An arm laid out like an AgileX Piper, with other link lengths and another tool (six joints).
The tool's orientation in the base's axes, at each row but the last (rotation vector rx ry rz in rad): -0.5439, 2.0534, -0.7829; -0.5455, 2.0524, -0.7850; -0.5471, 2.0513, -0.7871; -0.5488, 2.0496, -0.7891; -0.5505, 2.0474, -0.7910; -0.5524, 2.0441, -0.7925; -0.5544, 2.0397, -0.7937; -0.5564, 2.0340, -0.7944; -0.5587, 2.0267, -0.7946; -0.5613, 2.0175, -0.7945; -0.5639, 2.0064, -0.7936; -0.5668, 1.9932, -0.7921; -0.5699, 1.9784, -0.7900
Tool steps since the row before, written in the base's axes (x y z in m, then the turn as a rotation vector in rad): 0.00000, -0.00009, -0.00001, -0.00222, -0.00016, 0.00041; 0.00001, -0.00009, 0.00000, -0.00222, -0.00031, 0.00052; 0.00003, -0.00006, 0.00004, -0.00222, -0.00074, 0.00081; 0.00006, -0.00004, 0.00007, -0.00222, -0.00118, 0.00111; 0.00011, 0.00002, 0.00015, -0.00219, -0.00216, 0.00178; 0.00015, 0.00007, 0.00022, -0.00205, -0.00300, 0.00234; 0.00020, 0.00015, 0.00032, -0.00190, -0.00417, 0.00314; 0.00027, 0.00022, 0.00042, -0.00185, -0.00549, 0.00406; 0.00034, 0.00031, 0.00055, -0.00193, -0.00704, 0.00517; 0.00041, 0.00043, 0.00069, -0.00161, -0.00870, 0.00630; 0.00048, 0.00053, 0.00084, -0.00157, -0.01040, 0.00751; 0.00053, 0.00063, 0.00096, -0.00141, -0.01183, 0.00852; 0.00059, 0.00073, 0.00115, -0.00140, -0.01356, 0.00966
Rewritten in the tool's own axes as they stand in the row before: 0.00006, -0.00006, 0.00003, 0.00108, -0.00020, -0.00198; 0.00005, -0.00006, 0.00004, 0.00111, -0.00038, -0.00198; 0.00000, -0.00007, 0.00003, 0.00122, -0.00089, -0.00197; -0.00005, -0.00008, 0.00003, 0.00133, -0.00141, -0.00195; -0.00016, -0.00010, 0.00002, 0.00155, -0.00257, -0.00190; -0.00025, -0.00012, 0.00001, 0.00170, -0.00357, -0.00175; -0.00038, -0.00014, -0.00002, 0.00191, -0.00497, -0.00158; -0.00052, -0.00017, -0.00002, 0.00221, -0.00655, -0.00150; -0.00069, -0.00021, -0.00005, 0.00263, -0.00841, -0.00153; -0.00088, -0.00023, -0.00008, 0.00289, -0.01040, -0.00120; -0.00106, -0.00028, -0.00010, 0.00329, -0.01245, -0.00112; -0.00122, -0.00030, -0.00012, 0.00357, -0.01417, -0.00094; -0.00143, -0.00037, -0.00015, 0.00405, -0.01619, -0.00085
